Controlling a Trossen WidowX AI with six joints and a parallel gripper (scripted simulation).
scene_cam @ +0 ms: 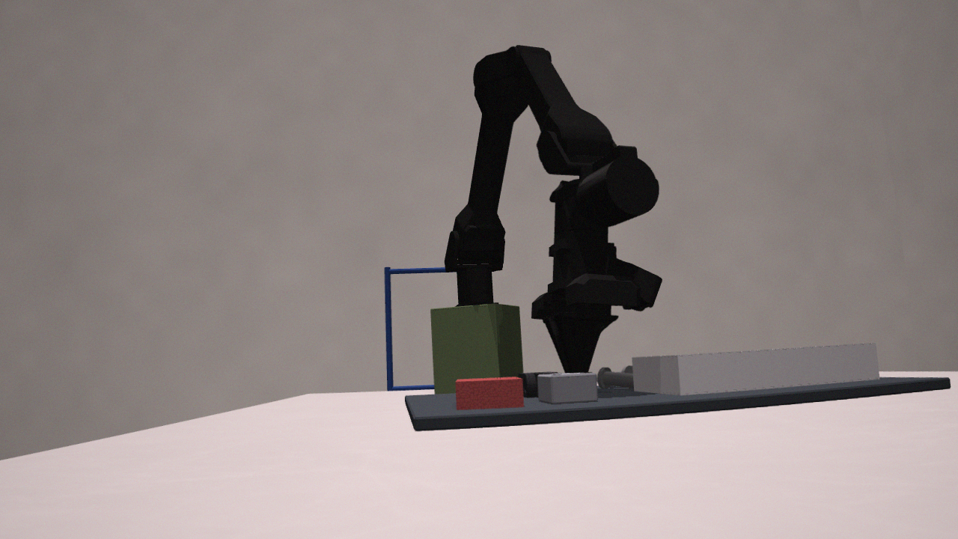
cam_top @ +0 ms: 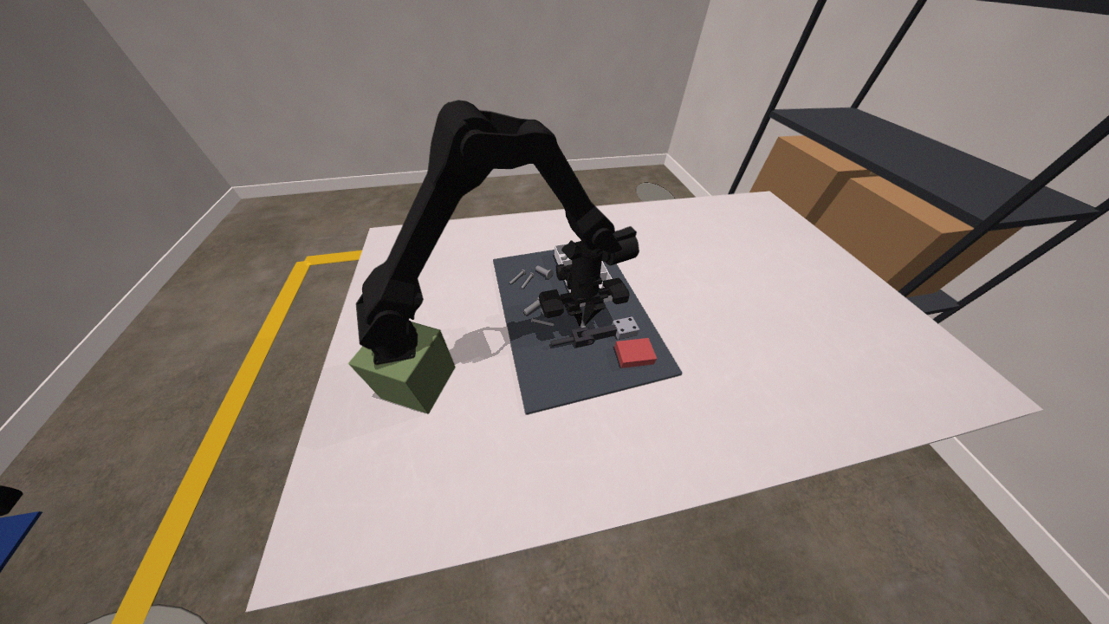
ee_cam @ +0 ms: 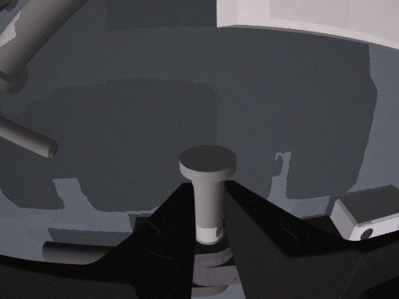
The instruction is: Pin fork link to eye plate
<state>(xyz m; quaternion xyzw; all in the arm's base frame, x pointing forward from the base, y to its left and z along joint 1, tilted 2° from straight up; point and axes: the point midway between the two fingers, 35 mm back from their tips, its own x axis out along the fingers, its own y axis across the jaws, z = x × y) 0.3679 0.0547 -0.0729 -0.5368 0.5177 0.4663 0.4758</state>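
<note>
Now: the eye plate 1 cm ahead of my hand, 4 cm to the right of it and 3 cm below it. Also, from my hand: grey mount (9 cm ahead, 4 cm to the right, 3 cm below); dark mat (6 cm to the left, 5 cm below); fork link (2 cm behind, 4 cm to the right, 3 cm below).
</note>
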